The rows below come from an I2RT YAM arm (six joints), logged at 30 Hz.
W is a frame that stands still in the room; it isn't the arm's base.
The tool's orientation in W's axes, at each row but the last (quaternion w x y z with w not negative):
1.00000 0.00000 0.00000 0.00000
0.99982 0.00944 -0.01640 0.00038
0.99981 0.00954 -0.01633 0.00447
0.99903 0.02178 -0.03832 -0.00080
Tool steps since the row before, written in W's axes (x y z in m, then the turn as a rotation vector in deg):
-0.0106 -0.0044 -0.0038 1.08 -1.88 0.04
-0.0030 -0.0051 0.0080 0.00 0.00 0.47
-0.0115 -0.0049 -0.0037 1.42 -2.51 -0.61
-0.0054 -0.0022 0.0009 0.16 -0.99 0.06
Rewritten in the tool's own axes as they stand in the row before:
-0.0106 -0.0044 -0.0038 1.08 -1.88 0.04
-0.0027 -0.0049 0.0082 0.02 0.01 0.47
-0.0117 -0.0049 -0.0032 1.38 -2.53 -0.61
-0.0053 -0.0022 0.0014 0.17 -0.99 0.09

